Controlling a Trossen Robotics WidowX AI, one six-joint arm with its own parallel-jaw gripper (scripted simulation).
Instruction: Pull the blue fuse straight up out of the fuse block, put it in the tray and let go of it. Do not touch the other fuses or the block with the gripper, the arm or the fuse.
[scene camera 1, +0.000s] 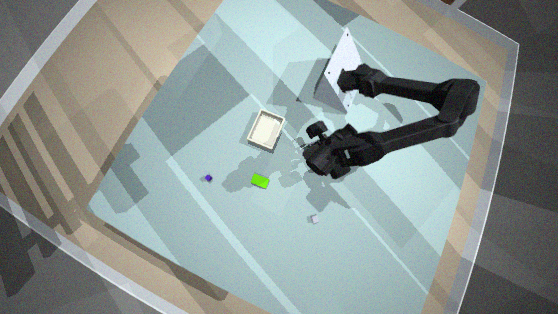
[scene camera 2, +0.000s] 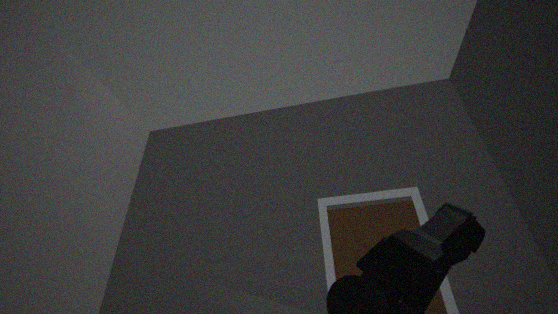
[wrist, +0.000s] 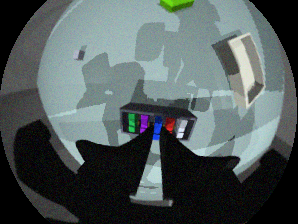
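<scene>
There is a cream tray (wrist: 240, 56) that I can see, and along with the tray I see my gripper (wrist: 157, 128).
</scene>
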